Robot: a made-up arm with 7 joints. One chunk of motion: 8 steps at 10 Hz.
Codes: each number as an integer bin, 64 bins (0 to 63) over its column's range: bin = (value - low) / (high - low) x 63, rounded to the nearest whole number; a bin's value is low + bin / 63 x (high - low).
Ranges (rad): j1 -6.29..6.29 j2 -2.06..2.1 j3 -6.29..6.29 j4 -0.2..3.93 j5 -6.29..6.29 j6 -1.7..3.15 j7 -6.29..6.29
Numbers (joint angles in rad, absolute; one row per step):
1: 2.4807 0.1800 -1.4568 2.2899 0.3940 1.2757 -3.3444
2: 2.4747 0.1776 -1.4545 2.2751 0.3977 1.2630 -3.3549
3: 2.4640 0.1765 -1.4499 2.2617 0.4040 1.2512 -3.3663
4: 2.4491 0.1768 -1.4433 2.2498 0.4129 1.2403 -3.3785
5: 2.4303 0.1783 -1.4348 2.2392 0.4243 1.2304 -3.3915
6: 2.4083 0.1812 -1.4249 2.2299 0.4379 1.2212 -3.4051
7: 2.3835 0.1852 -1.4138 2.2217 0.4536 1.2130 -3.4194
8: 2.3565 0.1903 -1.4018 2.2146 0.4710 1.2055 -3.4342
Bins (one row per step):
1: 44 34 24 38 33 39 15
2: 44 34 24 38 33 38 15
3: 44 34 24 38 34 38 15
4: 44 34 24 37 34 38 15
5: 44 34 24 37 34 38 15
6: 44 34 24 37 34 38 14
7: 43 34 24 37 34 38 14
8: 43 34 24 37 34 38 14

